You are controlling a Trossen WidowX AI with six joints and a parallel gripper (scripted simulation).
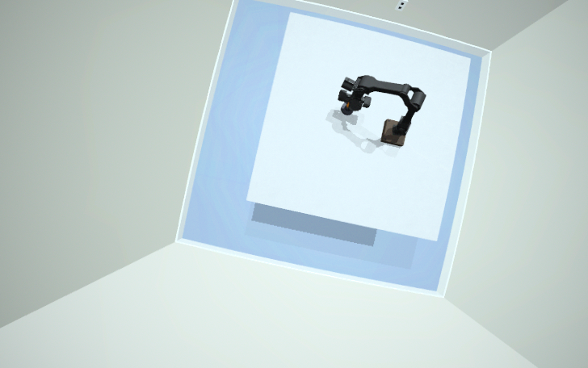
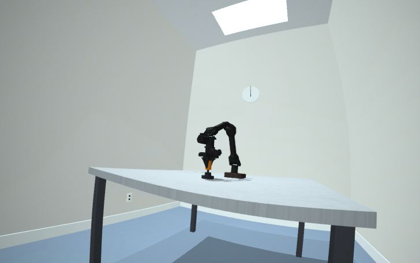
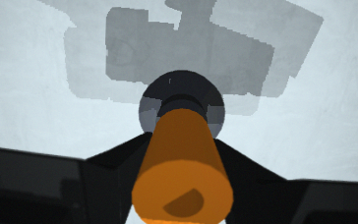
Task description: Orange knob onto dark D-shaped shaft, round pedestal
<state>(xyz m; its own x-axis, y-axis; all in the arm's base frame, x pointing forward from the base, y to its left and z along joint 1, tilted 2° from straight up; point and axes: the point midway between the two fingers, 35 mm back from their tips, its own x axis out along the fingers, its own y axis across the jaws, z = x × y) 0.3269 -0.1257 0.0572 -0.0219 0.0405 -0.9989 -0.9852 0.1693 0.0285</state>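
My gripper tip is now 2 cm below the orange knob. Also, from my gripper tip: round dark pedestal 4 cm below.
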